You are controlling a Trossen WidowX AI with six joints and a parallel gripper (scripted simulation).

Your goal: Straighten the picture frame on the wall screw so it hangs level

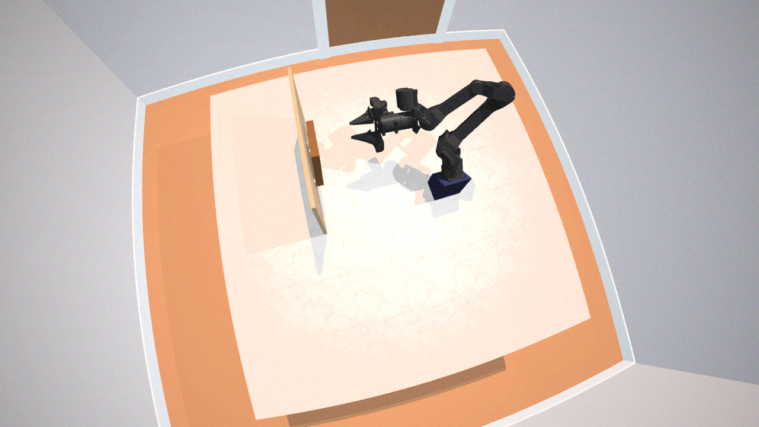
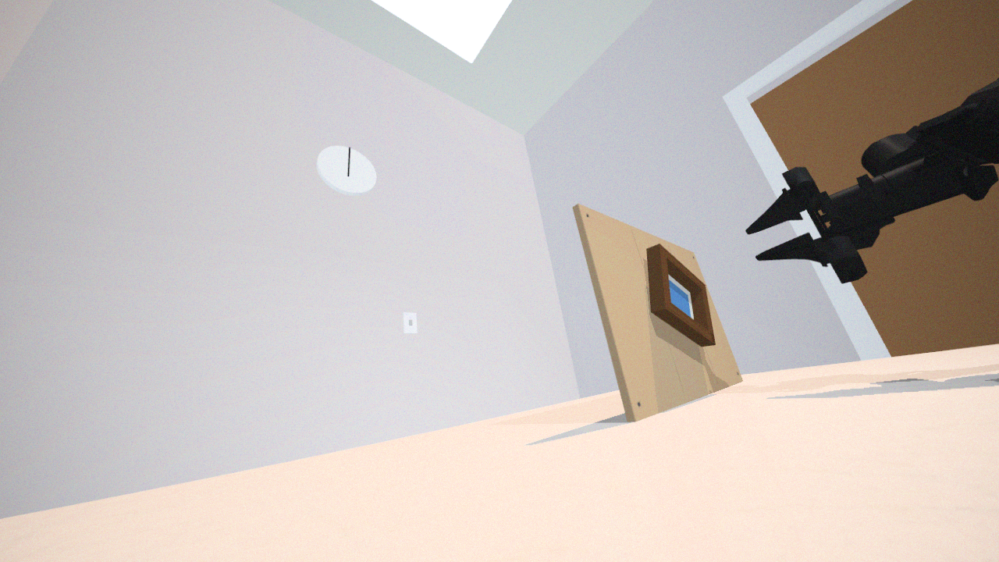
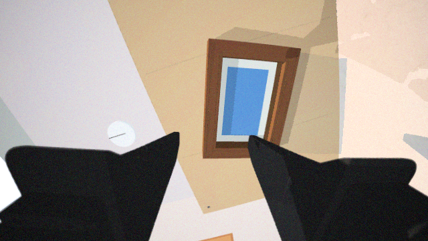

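My gripper tip is now 130 mm short of the brown wooden picture frame, 50 mm above it and 10 mm to the right of it. Round my gripper tip: tan wall board: 140 mm ahead, 70 mm below.
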